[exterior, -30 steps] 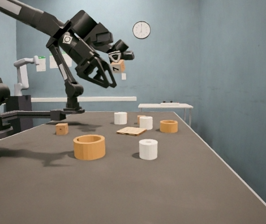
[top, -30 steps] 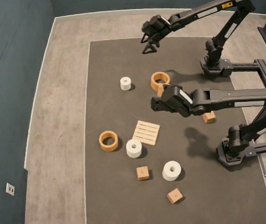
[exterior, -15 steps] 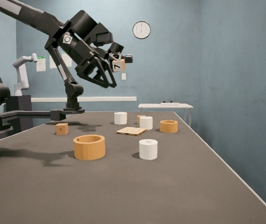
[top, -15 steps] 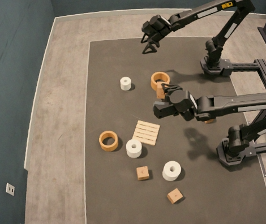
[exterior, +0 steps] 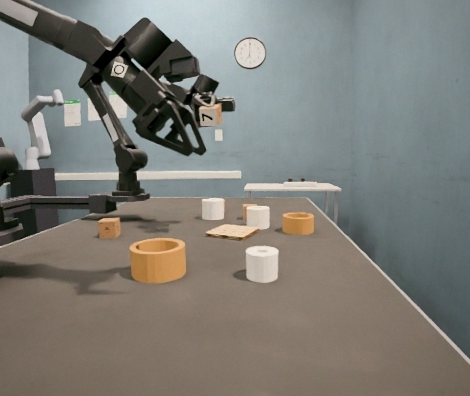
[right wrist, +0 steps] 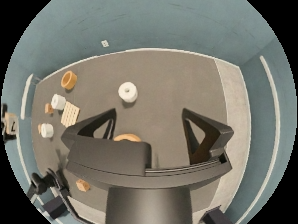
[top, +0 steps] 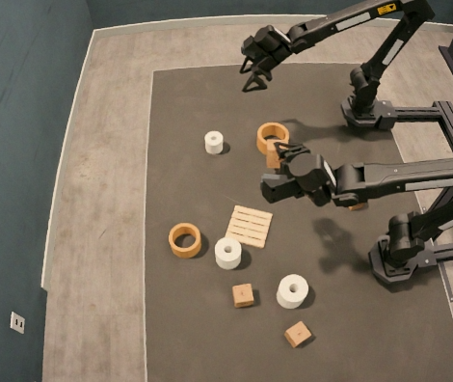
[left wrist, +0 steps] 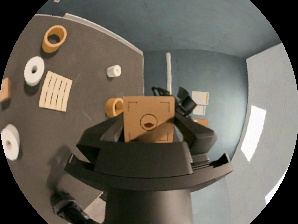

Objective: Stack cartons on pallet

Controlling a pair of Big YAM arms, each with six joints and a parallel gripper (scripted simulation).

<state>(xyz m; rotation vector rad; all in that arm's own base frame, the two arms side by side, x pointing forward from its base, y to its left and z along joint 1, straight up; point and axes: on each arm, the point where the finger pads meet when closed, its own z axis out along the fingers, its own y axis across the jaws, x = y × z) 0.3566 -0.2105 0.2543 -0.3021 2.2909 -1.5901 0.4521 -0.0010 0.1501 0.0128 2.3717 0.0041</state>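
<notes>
Right now my left hand is right at the carton. From my left hand the other things lie so: wooden pallet 340 mm below, 60 mm ahead, 20 mm to the left.
</notes>
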